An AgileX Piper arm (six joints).
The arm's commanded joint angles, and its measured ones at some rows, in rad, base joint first. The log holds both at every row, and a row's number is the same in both.
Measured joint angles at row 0:
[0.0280, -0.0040, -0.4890, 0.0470, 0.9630, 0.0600]
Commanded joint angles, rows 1 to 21:
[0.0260, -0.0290, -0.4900, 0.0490, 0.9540, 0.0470]
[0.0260, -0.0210, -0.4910, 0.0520, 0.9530, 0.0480]
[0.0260, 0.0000, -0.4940, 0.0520, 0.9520, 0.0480]
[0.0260, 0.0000, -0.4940, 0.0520, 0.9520, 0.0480]
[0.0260, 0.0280, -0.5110, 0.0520, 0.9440, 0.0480]
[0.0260, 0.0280, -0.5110, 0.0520, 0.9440, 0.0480]
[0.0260, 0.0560, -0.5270, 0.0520, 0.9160, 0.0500]
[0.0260, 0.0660, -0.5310, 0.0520, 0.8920, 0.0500]
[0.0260, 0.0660, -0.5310, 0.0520, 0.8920, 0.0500]
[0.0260, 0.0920, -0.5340, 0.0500, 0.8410, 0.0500]
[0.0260, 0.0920, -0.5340, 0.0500, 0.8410, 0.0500]
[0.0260, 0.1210, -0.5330, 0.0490, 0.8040, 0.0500]
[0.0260, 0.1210, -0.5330, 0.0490, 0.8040, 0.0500]
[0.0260, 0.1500, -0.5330, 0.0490, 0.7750, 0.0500]
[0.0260, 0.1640, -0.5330, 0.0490, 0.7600, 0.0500]
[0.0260, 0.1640, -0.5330, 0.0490, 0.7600, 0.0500]
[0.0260, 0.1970, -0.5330, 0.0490, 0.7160, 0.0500]
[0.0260, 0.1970, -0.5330, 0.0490, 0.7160, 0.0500]
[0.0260, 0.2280, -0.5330, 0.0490, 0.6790, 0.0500]
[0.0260, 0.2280, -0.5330, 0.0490, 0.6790, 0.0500]
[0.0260, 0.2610, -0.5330, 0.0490, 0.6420, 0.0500]
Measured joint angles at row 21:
[0.0280, 0.2250, -0.5250, 0.0490, 0.7090, 0.0600]
